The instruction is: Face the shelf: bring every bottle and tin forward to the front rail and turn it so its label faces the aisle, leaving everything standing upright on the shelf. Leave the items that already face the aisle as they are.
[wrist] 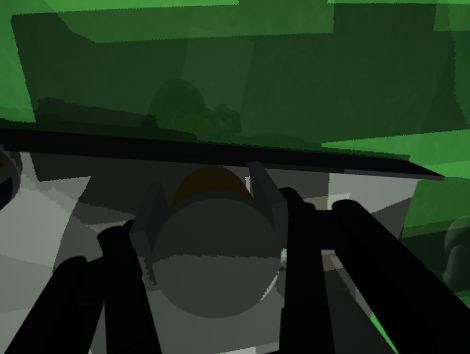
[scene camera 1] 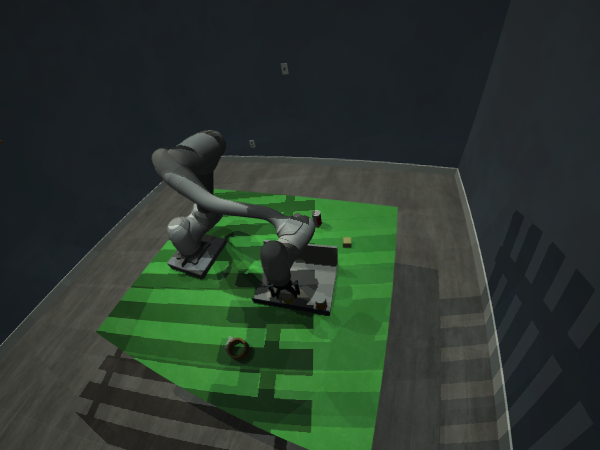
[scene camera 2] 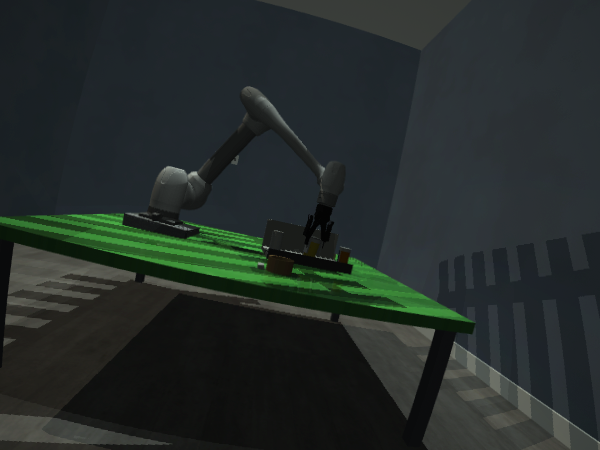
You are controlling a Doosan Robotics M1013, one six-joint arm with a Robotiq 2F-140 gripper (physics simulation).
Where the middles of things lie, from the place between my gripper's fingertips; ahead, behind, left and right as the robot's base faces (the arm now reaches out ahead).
I see my gripper 10 mm short of the dark front rail (scene camera 2: 299,259), 20 mm to the left of it and 40 mm above it. Round my hand: grey shelf tray (scene camera 1: 313,277) (10 mm behind, 130 mm to the left, 50 mm below); then grey shelf (scene camera 1: 315,268) (10 mm behind, 130 mm to the left, 20 mm above).
